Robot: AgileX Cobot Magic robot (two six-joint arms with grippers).
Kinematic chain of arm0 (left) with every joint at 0, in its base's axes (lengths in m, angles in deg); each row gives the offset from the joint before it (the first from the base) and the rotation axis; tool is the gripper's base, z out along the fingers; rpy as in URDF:
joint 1: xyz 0 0 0.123 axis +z
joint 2: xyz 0 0 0 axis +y
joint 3: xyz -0.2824 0 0.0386 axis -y
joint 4: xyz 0.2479 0 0.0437 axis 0.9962 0 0.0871
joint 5: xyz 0 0 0 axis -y
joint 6: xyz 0.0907 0 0.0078 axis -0.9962 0 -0.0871
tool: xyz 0 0 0 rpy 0 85 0
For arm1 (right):
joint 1: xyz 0 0 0.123 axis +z
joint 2: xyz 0 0 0 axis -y
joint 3: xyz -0.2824 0 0.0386 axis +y
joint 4: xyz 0.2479 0 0.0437 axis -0.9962 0 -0.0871
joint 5: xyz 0 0 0 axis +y
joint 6: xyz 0.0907 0 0.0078 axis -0.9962 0 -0.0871
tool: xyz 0 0 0 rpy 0 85 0
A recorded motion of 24 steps. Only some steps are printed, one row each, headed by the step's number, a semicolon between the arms.
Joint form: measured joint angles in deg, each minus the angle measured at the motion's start. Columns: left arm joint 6, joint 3, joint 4, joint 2, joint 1, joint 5; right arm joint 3, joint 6, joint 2, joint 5, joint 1, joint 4.
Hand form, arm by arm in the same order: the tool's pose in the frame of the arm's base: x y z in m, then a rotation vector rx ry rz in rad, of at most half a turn. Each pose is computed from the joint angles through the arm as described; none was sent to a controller.
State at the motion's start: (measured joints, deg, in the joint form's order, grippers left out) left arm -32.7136 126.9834 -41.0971 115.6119 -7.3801 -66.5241; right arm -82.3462 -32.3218 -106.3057 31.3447 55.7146 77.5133
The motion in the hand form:
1: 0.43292 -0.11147 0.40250 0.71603 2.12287 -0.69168; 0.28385 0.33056 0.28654 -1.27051 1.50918 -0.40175
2: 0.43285 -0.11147 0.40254 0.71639 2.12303 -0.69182; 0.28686 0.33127 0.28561 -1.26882 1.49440 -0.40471
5: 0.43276 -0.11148 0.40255 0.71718 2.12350 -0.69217; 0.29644 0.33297 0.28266 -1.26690 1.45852 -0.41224
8: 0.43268 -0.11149 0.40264 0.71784 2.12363 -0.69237; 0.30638 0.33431 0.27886 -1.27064 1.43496 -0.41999
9: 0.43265 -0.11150 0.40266 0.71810 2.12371 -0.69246; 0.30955 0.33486 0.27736 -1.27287 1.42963 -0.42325
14: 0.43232 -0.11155 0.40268 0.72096 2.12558 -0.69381; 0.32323 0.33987 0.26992 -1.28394 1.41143 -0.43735
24: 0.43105 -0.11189 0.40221 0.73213 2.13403 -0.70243; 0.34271 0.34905 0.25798 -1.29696 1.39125 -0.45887
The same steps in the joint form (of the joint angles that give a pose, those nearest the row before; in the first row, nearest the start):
1: 0.00 0.00 0.00 -0.01 0.00 -0.03; -0.15 -1.37 -0.44 -0.57 -0.32 1.98
2: 0.00 0.01 0.00 -0.01 0.00 -0.06; -0.36 -2.63 -0.89 -1.12 -0.66 3.83
5: 0.00 0.02 0.00 -0.01 0.00 -0.12; -1.22 -5.58 -2.30 -2.64 -1.77 8.38
8: 0.00 0.05 0.00 -0.01 0.00 -0.17; -2.35 -7.22 -3.84 -3.95 -2.91 11.42
9: 0.00 0.05 0.00 -0.01 0.00 -0.19; -2.79 -7.49 -4.38 -4.28 -3.24 12.10
14: 0.00 0.10 0.00 -0.01 0.00 -0.41; -5.44 -7.73 -7.26 -5.36 -4.39 13.95
24: -0.03 0.13 -0.13 -0.01 0.00 -1.32; -10.14 -7.16 -11.91 -6.35 -5.67 15.42

